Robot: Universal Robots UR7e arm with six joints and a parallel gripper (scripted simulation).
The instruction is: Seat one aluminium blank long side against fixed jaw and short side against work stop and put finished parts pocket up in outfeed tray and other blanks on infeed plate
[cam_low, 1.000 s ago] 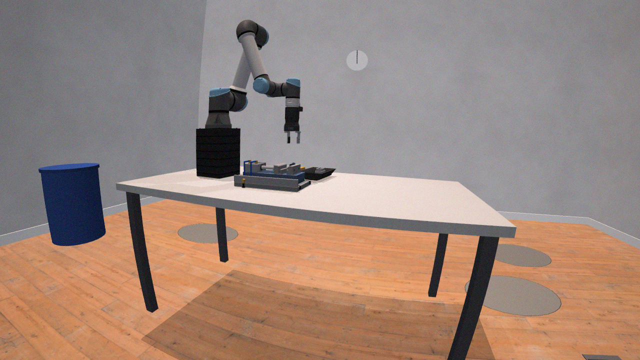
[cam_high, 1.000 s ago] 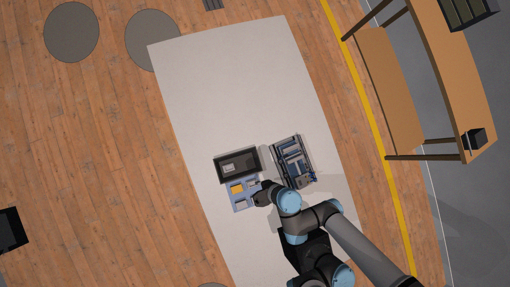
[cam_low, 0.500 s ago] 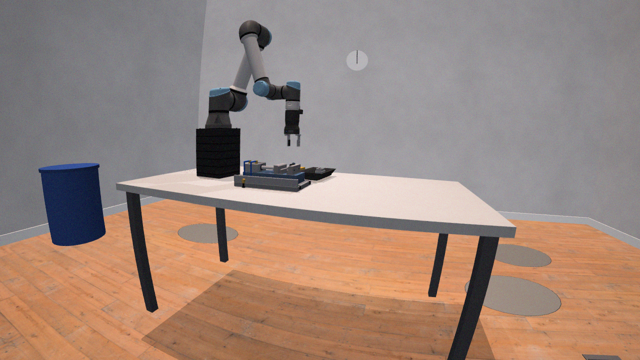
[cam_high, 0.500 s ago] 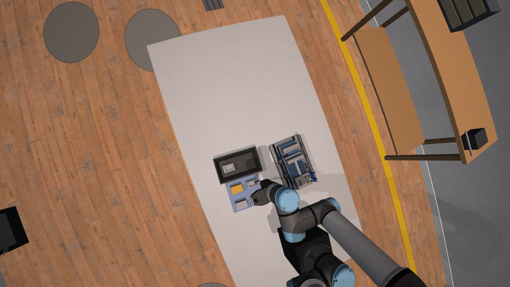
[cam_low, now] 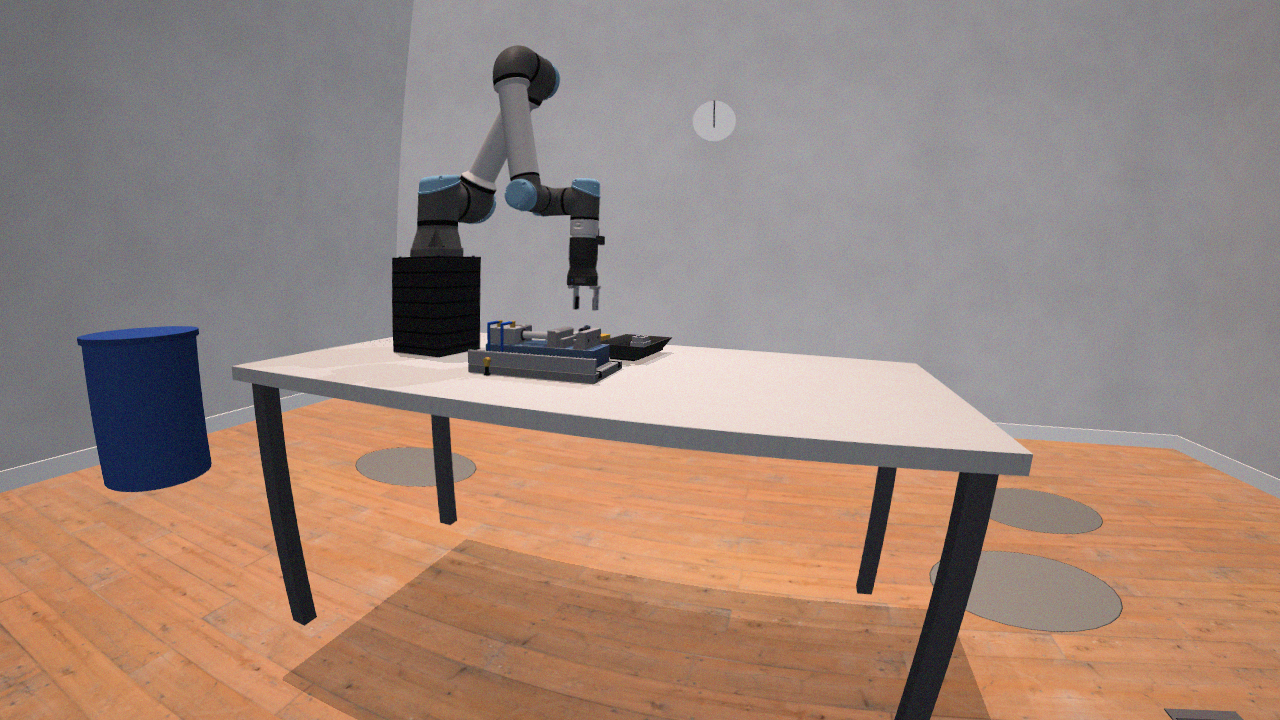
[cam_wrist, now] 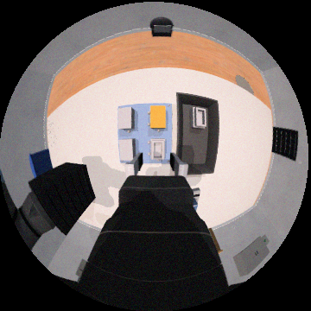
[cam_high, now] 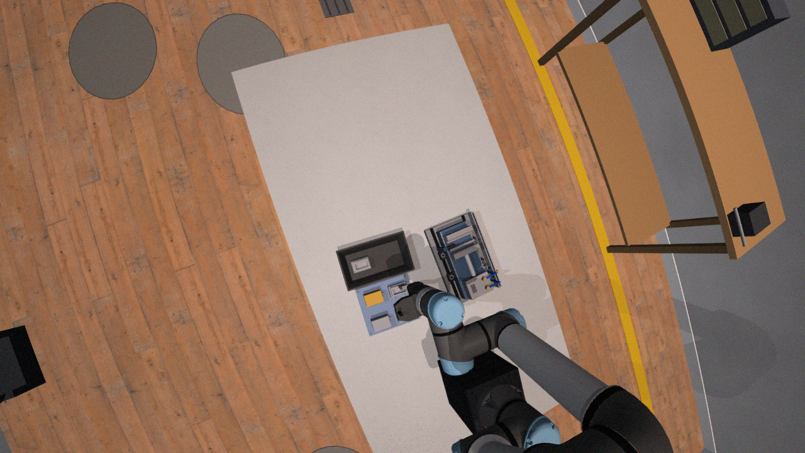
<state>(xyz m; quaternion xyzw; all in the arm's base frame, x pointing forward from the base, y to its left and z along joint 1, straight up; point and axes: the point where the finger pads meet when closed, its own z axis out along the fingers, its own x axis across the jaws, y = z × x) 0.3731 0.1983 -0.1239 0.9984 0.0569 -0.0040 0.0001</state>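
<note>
Now: hand 10 mm past the brass blank, 90 mm to the right of it and 110 mm above it. Also, from my hand: vise: 60 mm ahead, 250 mm to the right, 100 mm below.
</note>
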